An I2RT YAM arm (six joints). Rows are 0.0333 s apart.
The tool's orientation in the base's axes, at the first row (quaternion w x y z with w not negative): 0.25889 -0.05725 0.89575 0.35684
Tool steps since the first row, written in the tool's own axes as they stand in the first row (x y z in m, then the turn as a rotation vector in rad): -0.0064 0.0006 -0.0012 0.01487 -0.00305 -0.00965; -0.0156 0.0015 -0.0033 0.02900 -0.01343 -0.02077; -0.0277 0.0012 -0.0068 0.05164 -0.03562 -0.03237; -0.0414 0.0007 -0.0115 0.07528 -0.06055 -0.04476; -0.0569 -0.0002 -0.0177 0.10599 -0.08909 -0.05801; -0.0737 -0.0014 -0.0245 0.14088 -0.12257 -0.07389; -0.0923 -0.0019 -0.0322 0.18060 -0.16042 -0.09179
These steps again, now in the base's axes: 0.0048 -0.0009 0.0043 -0.01598 -0.00749 -0.00346; 0.0116 -0.0024 0.0108 -0.02985 -0.02143 -0.01013; 0.0206 -0.0059 0.0189 -0.04784 -0.04372 -0.02799; 0.0305 -0.0106 0.0283 -0.06623 -0.06849 -0.04754; 0.0415 -0.0167 0.0394 -0.09002 -0.09591 -0.07234; 0.0534 -0.0235 0.0513 -0.11711 -0.12840 -0.10065; 0.0662 -0.0305 0.0651 -0.14794 -0.16507 -0.13283
